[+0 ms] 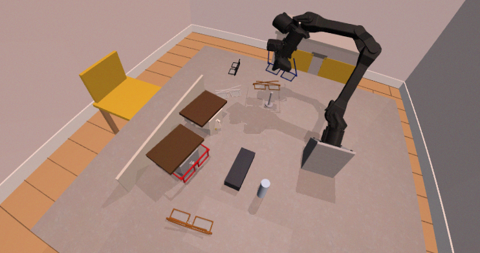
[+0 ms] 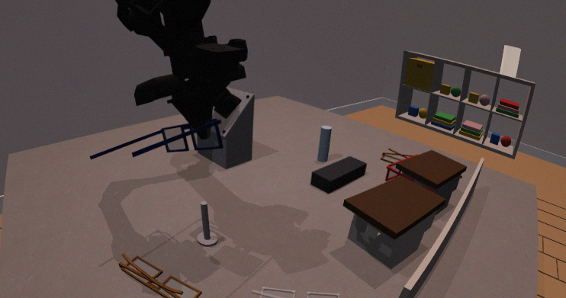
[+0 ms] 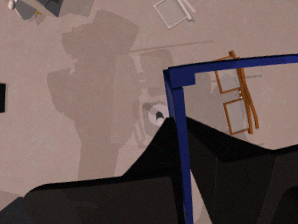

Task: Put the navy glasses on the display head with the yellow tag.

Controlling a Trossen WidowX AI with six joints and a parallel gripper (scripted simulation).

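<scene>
Right now the dark box is 4 cm behind my gripper tip, 40 cm to the left of it and 19 cm below it. Also, from my gripper tip: long beige board (30 cm ahead, 37 cm to the left, 15 cm below).
</scene>
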